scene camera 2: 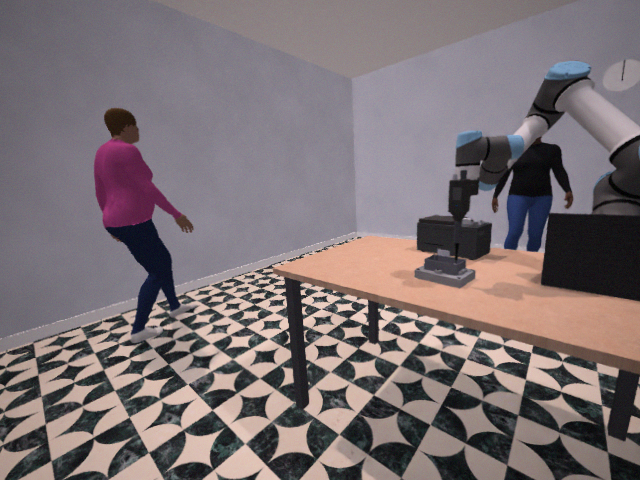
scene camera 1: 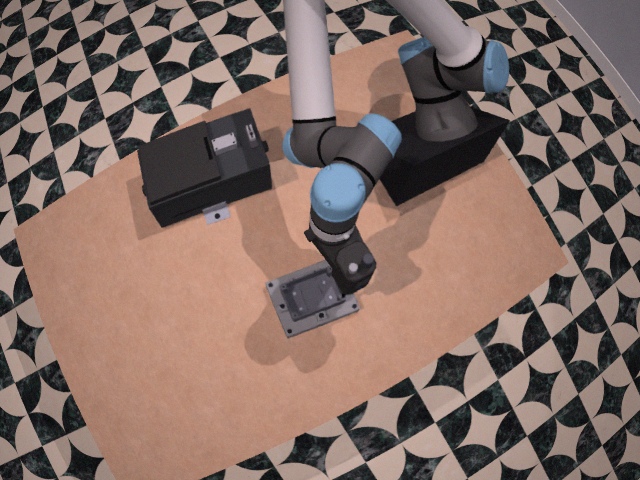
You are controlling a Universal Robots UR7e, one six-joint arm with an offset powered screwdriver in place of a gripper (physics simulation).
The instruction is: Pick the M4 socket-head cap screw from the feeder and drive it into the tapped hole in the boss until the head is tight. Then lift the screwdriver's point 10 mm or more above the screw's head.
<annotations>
A black screw feeder (scene camera 2: 440,236): 1.41 m from the lens.
</annotations>
